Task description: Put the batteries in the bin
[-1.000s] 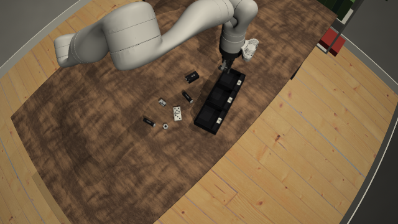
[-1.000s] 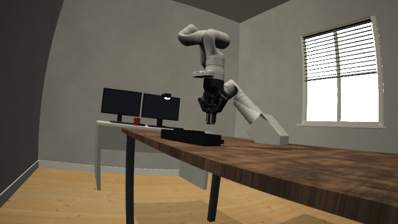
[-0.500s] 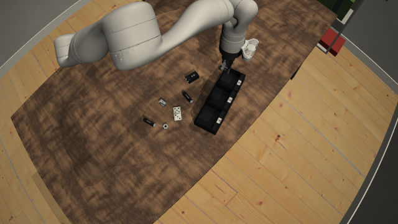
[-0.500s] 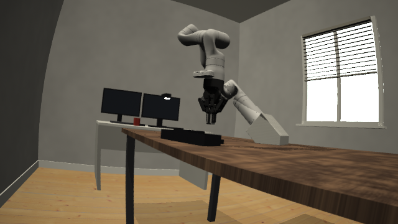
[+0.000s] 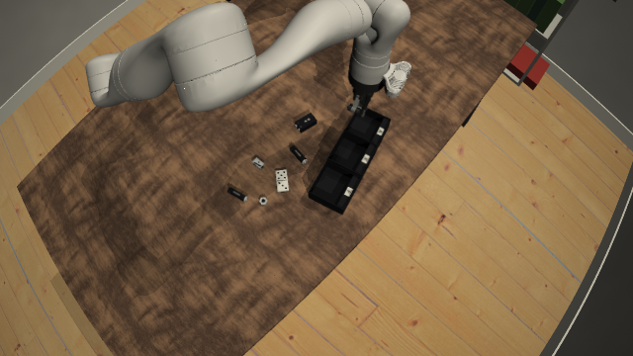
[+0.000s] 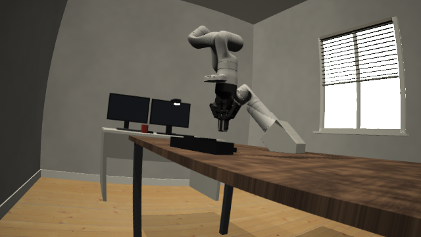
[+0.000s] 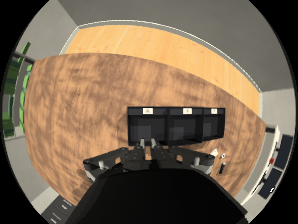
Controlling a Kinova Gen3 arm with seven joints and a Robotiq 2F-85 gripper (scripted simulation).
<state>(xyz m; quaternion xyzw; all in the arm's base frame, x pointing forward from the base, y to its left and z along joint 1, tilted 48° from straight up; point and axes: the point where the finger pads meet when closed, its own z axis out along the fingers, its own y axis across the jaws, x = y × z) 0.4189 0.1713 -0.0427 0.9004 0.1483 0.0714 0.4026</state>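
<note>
My gripper is now 5 cm past the metal nut, 28 cm to the left of it and 9 cm above it. Round my hand: black nine-volt battery 10 cm behind, 8 cm to the right, 8 cm below; white domino 5 cm behind, 22 cm to the right, 9 cm below; grey metal piece 11 cm behind, 22 cm to the right, 9 cm below.
</note>
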